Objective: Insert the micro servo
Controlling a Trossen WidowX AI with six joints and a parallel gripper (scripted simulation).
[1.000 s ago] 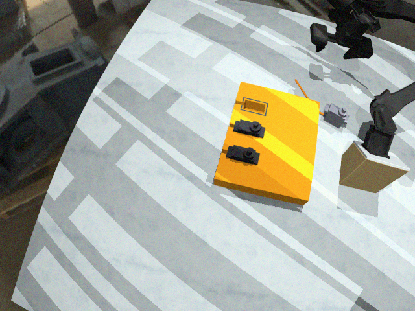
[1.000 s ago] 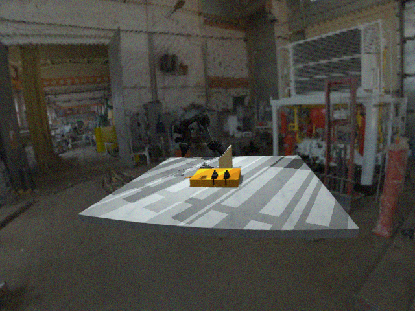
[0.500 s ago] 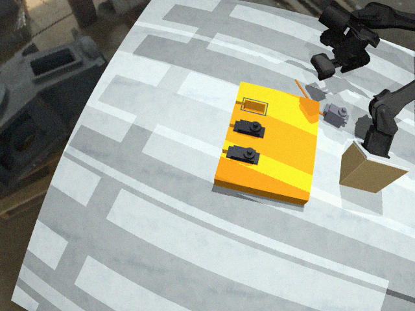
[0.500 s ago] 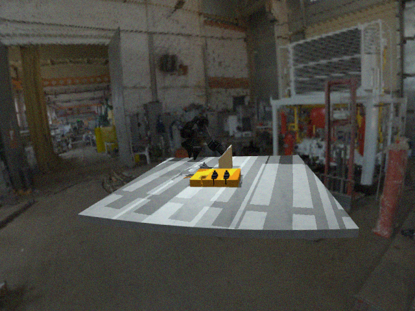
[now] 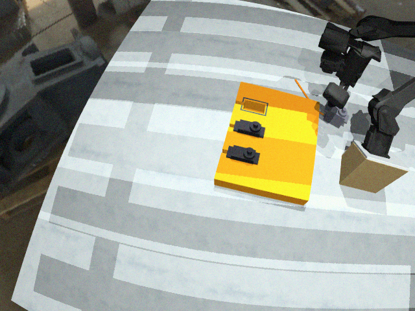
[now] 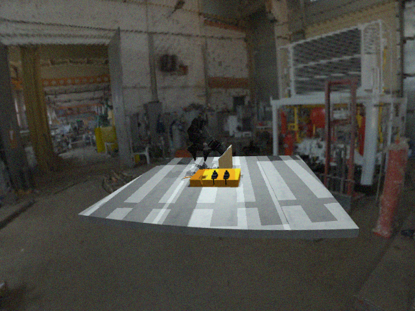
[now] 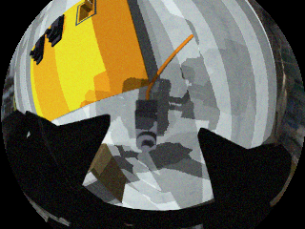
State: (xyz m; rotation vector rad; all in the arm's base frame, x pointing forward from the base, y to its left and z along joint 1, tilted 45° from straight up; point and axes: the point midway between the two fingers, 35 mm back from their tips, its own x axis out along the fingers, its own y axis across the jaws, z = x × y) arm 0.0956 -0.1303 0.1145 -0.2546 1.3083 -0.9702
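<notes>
Right now my gripper tip is 14 cm to the right of the orange deck, 12 cm short of it and 7 cm above it.
</notes>
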